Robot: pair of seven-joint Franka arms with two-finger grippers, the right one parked.
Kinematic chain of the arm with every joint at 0, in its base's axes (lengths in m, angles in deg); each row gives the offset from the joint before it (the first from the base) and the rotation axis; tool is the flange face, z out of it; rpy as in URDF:
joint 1: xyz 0 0 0.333 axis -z
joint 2: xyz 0 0 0 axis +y
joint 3: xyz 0 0 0.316 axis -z
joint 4: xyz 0.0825 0 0 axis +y
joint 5: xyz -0.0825 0 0.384 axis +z
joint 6: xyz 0 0 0 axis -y
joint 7: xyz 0.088 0 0 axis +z
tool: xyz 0 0 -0.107 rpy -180 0 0
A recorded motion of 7 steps. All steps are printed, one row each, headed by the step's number.
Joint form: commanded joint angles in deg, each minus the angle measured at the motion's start. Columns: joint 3, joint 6, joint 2, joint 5, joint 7, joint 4, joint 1.
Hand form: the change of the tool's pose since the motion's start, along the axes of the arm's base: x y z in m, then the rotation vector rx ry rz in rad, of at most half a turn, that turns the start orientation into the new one. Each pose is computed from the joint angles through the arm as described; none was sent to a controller.
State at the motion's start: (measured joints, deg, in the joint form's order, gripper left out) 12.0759 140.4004 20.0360 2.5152 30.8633 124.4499 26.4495
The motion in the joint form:
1: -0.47 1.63 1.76 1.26 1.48 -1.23 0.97
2: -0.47 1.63 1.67 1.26 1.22 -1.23 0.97
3: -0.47 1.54 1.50 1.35 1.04 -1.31 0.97
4: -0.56 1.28 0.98 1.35 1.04 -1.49 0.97
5: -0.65 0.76 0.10 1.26 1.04 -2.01 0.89
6: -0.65 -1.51 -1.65 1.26 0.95 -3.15 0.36
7: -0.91 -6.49 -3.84 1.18 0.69 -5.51 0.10
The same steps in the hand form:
1: 0.0031 -0.0088 -0.0069 -0.0041 -0.0214 0.0014
2: 0.0032 -0.0089 -0.0060 -0.0052 -0.0228 -0.0031
3: 0.0038 -0.0092 -0.0040 -0.0059 -0.0260 -0.0075
4: 0.0058 -0.0093 0.0018 -0.0085 -0.0333 -0.0059
5: 0.0102 -0.0099 0.0130 -0.0152 -0.0469 -0.0014
6: 0.0183 -0.0080 0.0345 -0.0153 -0.0599 0.0066
7: 0.0276 -0.0064 0.0654 -0.0008 -0.0604 0.0127

